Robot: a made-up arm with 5 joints. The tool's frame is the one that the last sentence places.
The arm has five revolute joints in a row. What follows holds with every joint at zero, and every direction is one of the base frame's. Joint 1 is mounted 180.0 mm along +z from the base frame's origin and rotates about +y. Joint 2 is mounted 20.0 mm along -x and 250.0 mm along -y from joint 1 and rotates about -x. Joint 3 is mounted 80.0 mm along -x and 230.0 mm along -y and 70.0 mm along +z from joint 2 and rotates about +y. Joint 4 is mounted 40.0 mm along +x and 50.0 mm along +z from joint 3 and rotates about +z. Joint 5 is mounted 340.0 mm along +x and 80.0 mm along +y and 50.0 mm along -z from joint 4 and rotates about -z. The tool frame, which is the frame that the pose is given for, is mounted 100.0 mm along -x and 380.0 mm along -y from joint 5; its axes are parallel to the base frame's.
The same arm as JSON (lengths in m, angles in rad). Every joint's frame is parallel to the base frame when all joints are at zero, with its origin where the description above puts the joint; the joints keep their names.
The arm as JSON. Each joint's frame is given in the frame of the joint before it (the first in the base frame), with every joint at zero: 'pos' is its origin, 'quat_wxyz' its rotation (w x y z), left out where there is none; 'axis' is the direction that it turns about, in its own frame. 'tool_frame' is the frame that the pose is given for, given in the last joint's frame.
{"length_unit": "m", "angle_unit": "rad", "joints": [
  {"joint": "joint 1", "pos": [0.0, 0.0, 0.18], "axis": [0.0, 1.0, 0.0]},
  {"joint": "joint 2", "pos": [-0.02, -0.25, 0.0], "axis": [-1.0, 0.0, 0.0]},
  {"joint": "joint 3", "pos": [-0.08, -0.23, 0.07], "axis": [0.0, 1.0, 0.0]},
  {"joint": "joint 4", "pos": [0.04, 0.0, 0.05], "axis": [0.0, 0.0, 1.0]},
  {"joint": "joint 5", "pos": [0.34, 0.08, -0.05], "axis": [0.0, 0.0, -1.0]}
], "tool_frame": {"pos": [-0.1, -0.38, 0.0]}}

